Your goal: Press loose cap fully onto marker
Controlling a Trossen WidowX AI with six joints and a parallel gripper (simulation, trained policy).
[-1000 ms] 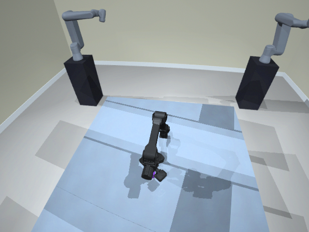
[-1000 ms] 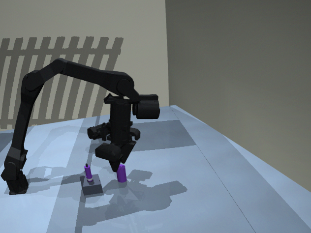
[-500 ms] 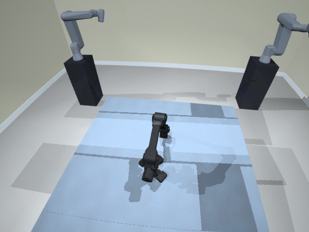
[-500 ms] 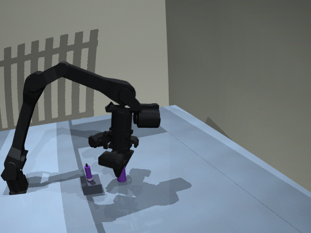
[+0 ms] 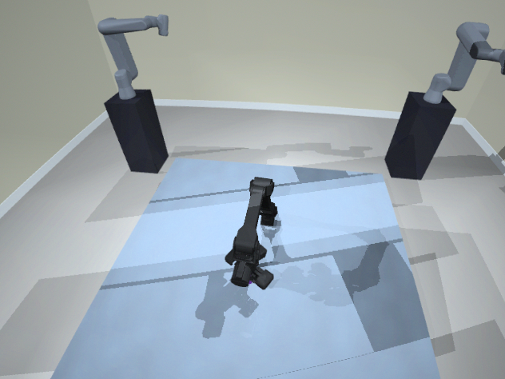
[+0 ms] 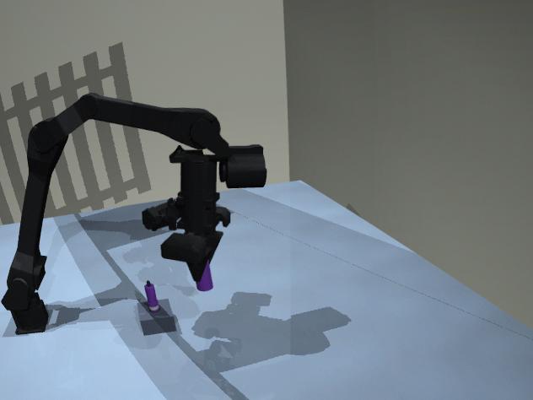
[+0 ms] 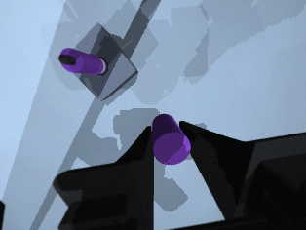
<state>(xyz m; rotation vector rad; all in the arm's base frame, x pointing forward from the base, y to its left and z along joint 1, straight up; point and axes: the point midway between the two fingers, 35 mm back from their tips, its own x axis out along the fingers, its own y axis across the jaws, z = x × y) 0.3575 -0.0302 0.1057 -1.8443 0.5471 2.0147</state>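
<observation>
The purple marker is 9 cm behind my gripper tip, 2 cm to the right of it and 1 cm below it. The rest, counted from my gripper tip: purple cap (1 cm ahead, 1 cm above); then grey holder block (9 cm behind, 2 cm to the right, 6 cm below).
</observation>
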